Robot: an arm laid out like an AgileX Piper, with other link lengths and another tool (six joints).
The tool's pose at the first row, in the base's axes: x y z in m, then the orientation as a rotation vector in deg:
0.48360 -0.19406 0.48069 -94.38 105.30 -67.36
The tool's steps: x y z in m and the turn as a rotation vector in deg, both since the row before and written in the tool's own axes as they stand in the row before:
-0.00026 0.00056 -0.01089 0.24 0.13 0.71
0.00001 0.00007 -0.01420 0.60 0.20 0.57
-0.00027 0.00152 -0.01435 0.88 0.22 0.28
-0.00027 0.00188 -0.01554 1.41 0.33 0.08
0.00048 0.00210 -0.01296 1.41 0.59 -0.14
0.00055 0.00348 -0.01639 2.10 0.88 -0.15
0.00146 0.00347 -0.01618 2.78 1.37 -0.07
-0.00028 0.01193 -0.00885 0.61 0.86 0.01
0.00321 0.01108 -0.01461 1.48 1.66 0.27
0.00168 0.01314 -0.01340 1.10 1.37 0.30
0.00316 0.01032 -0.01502 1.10 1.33 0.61
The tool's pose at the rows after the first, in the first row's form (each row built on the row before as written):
0.47500 -0.19041 0.48632 -93.43 105.60 -67.37
0.46408 -0.18592 0.49421 -92.42 105.54 -67.78
0.45218 -0.18112 0.50082 -91.57 105.07 -68.53
0.43905 -0.17590 0.50757 -90.61 104.08 -69.85
0.42750 -0.17219 0.51261 -89.79 103.11 -71.52
0.41233 -0.16737 0.51788 -88.49 101.68 -73.95
0.39694 -0.16332 0.52265 -86.51 99.93 -77.24
0.38403 -0.16083 0.51573 -85.80 99.89 -78.49
0.36576 -0.15922 0.51255 -83.99 99.64 -80.97
0.34824 -0.15658 0.50615 -82.45 99.56 -82.87
0.33022 -0.15407 0.50282 -80.58 99.59 -84.56

